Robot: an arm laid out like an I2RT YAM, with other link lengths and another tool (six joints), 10 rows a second.
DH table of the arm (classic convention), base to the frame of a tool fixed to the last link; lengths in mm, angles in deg. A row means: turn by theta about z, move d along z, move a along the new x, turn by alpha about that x. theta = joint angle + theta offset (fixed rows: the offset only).
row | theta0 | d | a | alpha
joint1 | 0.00 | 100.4 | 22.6 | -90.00
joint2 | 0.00 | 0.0 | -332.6 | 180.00
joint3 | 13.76 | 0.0 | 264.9 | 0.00
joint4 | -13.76 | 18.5 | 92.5 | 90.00
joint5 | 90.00 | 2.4 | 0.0 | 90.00
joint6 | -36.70 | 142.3 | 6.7 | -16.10
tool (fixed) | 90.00 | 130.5 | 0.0 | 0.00
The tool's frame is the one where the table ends.
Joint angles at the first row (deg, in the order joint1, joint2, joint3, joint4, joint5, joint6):
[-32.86, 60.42, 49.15, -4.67, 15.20, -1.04]
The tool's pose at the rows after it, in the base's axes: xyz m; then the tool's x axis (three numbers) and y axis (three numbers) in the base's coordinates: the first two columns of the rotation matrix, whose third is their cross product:
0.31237, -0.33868, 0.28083, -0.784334, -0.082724, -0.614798, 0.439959, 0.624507, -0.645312
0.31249, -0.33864, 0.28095, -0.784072, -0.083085, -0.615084, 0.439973, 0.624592, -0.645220
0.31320, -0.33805, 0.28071, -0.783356, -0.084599, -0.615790, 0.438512, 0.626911, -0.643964
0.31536, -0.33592, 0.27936, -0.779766, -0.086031, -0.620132, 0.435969, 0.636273, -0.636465
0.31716, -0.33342, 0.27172, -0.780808, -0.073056, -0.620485, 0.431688, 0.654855, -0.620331
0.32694, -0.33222, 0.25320, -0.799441, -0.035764, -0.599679, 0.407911, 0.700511, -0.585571
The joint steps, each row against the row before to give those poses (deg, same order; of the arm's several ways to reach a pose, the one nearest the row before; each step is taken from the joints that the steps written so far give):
[0.00, 0.00, -0.01, 0.00, -0.04, 0.00]
[0.00, 0.00, 0.01, 0.02, -0.02, 0.00]
[0.00, 0.00, 0.00, -0.02, -0.20, 0.05]
[0.00, 0.00, 0.00, -0.15, -0.63, 0.41]
[0.00, 0.38, 0.13, -0.96, -0.60, 1.12]
[0.00, 3.16, 2.71, -3.74, -1.20, 2.20]

